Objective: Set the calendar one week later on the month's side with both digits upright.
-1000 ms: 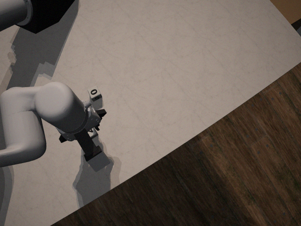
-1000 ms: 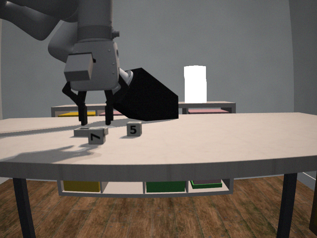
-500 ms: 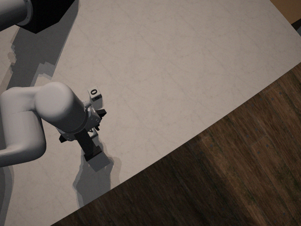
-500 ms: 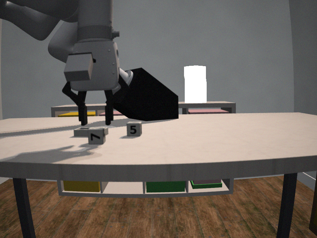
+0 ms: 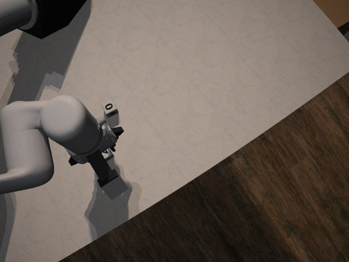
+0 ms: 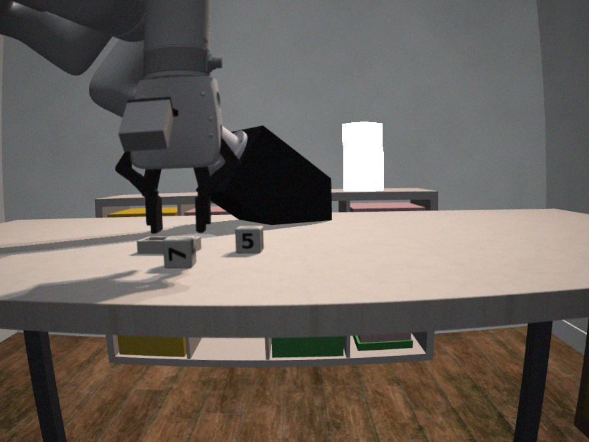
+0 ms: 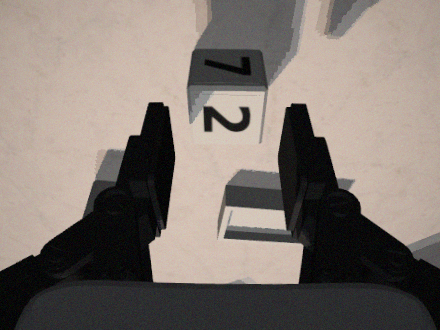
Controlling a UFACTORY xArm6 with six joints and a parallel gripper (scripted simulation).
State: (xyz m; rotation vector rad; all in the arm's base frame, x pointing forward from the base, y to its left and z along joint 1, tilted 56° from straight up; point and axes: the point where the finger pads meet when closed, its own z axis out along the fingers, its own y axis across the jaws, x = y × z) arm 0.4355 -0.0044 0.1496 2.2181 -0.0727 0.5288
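Now: hand 40 mm above the white cube. Also, from my hand: grey tray 120 mm behind, 50 mm below, 10 mm to the right.
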